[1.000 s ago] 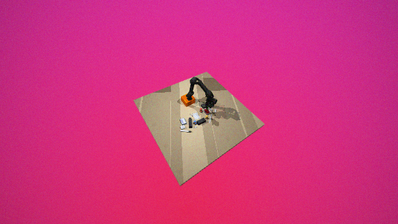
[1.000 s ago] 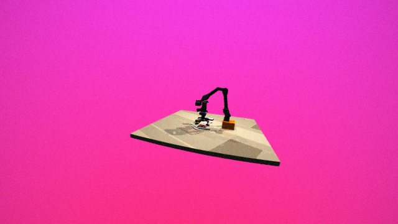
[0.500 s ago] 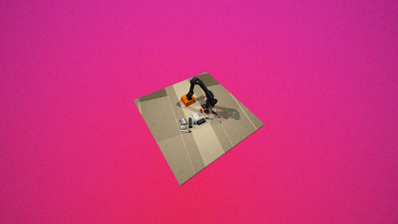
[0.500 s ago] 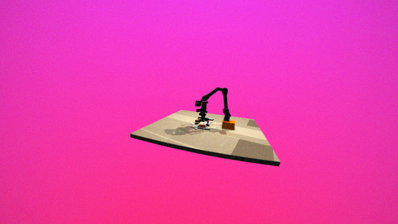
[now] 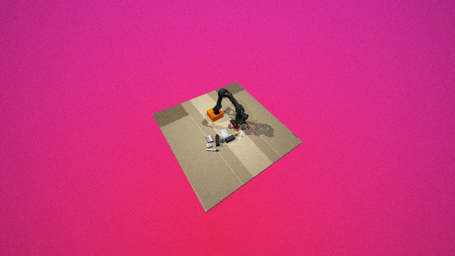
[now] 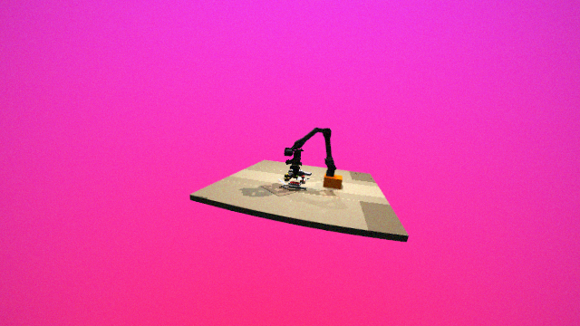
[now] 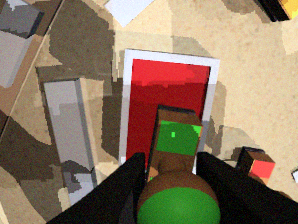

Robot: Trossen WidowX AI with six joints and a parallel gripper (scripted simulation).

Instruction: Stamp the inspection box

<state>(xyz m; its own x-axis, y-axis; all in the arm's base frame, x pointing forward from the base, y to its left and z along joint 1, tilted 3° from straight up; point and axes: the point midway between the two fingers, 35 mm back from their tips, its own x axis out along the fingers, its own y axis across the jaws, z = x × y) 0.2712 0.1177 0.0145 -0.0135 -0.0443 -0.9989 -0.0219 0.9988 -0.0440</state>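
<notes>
Now: the ink pad 7 cm below my gripper tip. Also, from my gripper tip: stamp: 5 cm behind, 7 cm to the right, 5 cm below; then white card: 2 cm behind, 16 cm to the right, 8 cm below; then stamp with blue knob: 7 cm ahead, 24 cm to the right, 5 cm below.
</notes>
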